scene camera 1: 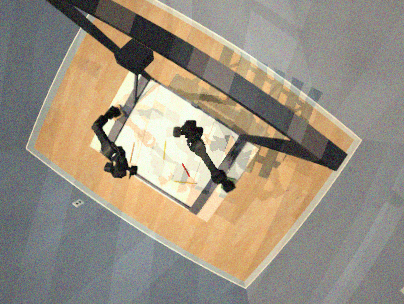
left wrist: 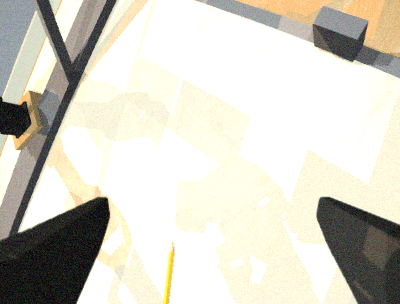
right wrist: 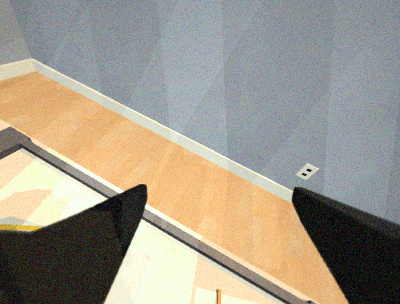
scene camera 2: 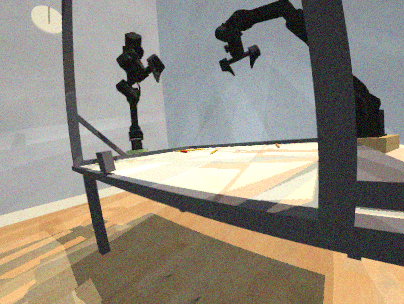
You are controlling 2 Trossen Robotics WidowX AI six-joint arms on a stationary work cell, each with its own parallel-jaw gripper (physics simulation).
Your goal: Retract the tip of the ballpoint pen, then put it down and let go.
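Pixels of known places: left gripper, fingertip midpoint: (left wrist: 214, 207) (scene camera 2: 147, 90); right gripper, fingertip midpoint: (scene camera 1: 122, 178) (right wrist: 219, 192) (scene camera 2: 242, 71); left arm's base, origin of the base link: (scene camera 2: 137, 149); right arm's base, origin of the base link: (scene camera 1: 116, 112) (left wrist: 21, 120) (scene camera 2: 366, 136).
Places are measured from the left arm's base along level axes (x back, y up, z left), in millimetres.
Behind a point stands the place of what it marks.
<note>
A thin red stick (scene camera 1: 186, 170) {z -31, x -352, y -29 mm} (scene camera 2: 184, 151) {z -63, x -373, y -31 mm} and a thin orange stick (scene camera 1: 132, 152) {z -78, x -825, y -35 mm} (scene camera 2: 277, 145) {z -116, x -823, y -31 mm} (right wrist: 218, 296) {z 0, x -831, y -32 mm} lie on the white table top (scene camera 1: 150, 170) {z 39, x -649, y -38 mm}; I cannot tell which object is the ballpoint pen, and no pen tip can be made out. A yellow pencil-like stick (scene camera 1: 165, 150) {z -153, x -559, y -31 mm} (scene camera 2: 213, 151) {z -181, x -564, y -32 mm} (left wrist: 169, 275) {z -193, x -559, y -33 mm} lies between them, its pointed end showing in the left wrist view. My left gripper (scene camera 1: 184, 136) (scene camera 2: 147, 90) {z -372, x -406, y 208 mm} (left wrist: 214, 207) {z -372, x -406, y 208 mm} is open and empty, high above the table. My right gripper (scene camera 1: 120, 175) {z 9, x -706, y 345 mm} (scene camera 2: 243, 70) {z 9, x -706, y 345 mm} (right wrist: 219, 192) {z 9, x -706, y 345 mm} is open and empty, raised near the table's edge.
Another thin yellow stick (scene camera 1: 185, 182) {z 71, x -341, y -31 mm} lies beside the red one. A dark frame with a thick beam (scene camera 1: 200, 65) {z -496, x -284, y 1001 mm} and a post (scene camera 2: 334, 125) {z -711, x -783, y 23 mm} surrounds the table. A dark block (scene camera 2: 105, 162) {z -565, x -409, y -8 mm} (left wrist: 340, 32) {z -539, x -385, y 19 mm} sits on the table's edge rail.
</note>
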